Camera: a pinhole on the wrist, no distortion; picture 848 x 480 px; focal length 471.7 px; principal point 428.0 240.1 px. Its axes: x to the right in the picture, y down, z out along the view. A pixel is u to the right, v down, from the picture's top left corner.
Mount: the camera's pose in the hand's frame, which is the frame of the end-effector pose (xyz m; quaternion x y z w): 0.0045 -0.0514 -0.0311 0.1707 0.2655 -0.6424 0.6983
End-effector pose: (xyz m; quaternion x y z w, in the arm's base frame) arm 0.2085 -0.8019 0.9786 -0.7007 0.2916 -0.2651 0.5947
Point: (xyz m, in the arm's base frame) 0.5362 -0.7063 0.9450
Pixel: 27 451
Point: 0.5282 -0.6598 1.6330
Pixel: 720 261
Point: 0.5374 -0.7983 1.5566
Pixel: 753 380
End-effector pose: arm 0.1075 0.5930 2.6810 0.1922 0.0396 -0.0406 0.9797
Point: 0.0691 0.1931 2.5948
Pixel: 801 140
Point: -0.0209 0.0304 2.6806
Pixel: 683 58
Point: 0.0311 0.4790 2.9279
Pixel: outside the picture
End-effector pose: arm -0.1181 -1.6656 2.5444 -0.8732 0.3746 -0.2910 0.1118
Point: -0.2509 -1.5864 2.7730
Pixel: behind the camera
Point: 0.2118 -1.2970 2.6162
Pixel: 748 82
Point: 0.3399 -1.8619 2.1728
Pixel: 27 412
